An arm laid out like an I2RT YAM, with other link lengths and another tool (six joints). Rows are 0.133 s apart.
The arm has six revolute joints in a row. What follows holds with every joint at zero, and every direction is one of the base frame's.
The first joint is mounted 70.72 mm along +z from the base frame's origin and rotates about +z.
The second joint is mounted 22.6 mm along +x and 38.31 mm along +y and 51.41 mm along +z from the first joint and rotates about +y.
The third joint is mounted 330 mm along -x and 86 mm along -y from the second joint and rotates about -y.
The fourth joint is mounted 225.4 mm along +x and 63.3 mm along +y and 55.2 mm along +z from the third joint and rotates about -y.
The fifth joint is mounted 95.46 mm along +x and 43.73 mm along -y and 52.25 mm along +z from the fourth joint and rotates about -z.
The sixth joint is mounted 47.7 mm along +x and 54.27 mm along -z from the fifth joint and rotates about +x.
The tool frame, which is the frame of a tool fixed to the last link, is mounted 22 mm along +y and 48 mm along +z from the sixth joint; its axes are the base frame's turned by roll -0.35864, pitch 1.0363 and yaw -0.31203 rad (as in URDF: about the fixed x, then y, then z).
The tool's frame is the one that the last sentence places.
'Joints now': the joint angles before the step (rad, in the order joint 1, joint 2, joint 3, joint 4, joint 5, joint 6). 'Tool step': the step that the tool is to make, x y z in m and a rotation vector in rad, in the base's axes. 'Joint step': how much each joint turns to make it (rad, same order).
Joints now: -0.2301, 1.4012, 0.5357, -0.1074, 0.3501, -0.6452
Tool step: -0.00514, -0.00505, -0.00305, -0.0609, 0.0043, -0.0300
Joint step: -0.0110, -0.0137, -0.0254, 0.0292, 0.0603, -0.0201
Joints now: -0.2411, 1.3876, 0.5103, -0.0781, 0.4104, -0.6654
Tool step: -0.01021, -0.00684, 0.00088, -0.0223, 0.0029, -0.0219
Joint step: -0.0361, -0.0333, -0.0190, -0.0006, 0.0098, -0.0269
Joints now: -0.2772, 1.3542, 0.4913, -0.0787, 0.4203, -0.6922
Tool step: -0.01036, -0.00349, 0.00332, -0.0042, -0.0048, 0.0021
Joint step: -0.0334, -0.0413, -0.0139, -0.0085, -0.0190, -0.0328
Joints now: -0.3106, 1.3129, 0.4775, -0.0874, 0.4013, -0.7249
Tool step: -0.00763, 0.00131, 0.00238, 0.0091, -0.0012, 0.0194
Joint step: -0.0138, -0.0326, -0.0080, -0.0177, -0.0273, -0.0226
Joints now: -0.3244, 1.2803, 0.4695, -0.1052, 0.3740, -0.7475
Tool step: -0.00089, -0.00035, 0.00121, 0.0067, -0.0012, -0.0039
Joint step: -0.0036, -0.0050, 0.0037, -0.0114, -0.0052, 0.0046
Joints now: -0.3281, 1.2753, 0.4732, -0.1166, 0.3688, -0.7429
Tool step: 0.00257, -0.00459, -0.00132, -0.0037, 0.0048, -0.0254
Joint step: -0.0107, 0.0178, 0.0061, 0.0049, 0.0129, 0.0093
